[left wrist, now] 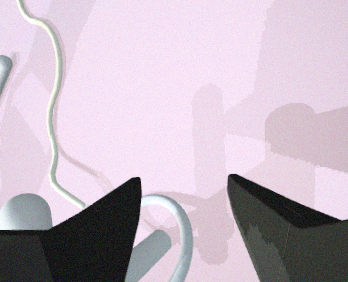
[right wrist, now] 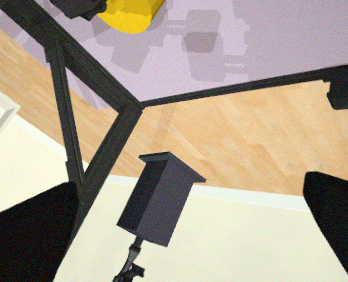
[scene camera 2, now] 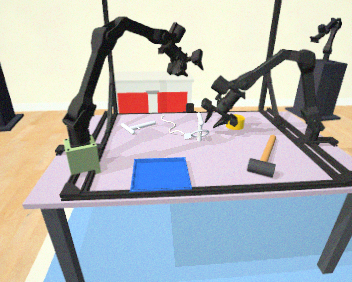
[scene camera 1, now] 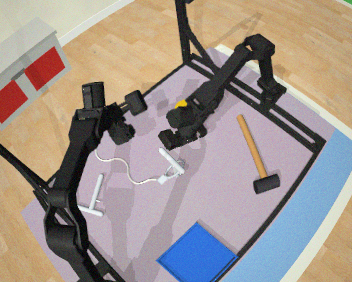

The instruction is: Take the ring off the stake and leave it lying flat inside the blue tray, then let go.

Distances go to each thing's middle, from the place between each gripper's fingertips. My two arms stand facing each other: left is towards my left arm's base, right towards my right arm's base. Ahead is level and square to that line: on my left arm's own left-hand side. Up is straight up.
The white stake [left wrist: 32, 212] is 240 mm below my right hand, 150 mm ahead of it and 20 mm to the right of it. From my right hand the other things lie so: hammer [scene camera 1: 266, 183]: 360 mm ahead, 250 mm below, 190 mm to the left; blue tray [scene camera 1: 196, 248]: 410 mm ahead, 260 mm below, 240 mm to the right.
I see the white stake 40 mm ahead of my left hand, 60 mm to the right of it and 20 mm below it. Also, from my left hand: hammer: 260 mm ahead, 150 mm to the left, 20 mm below; then blue tray: 300 mm ahead, 290 mm to the right, 40 mm below.
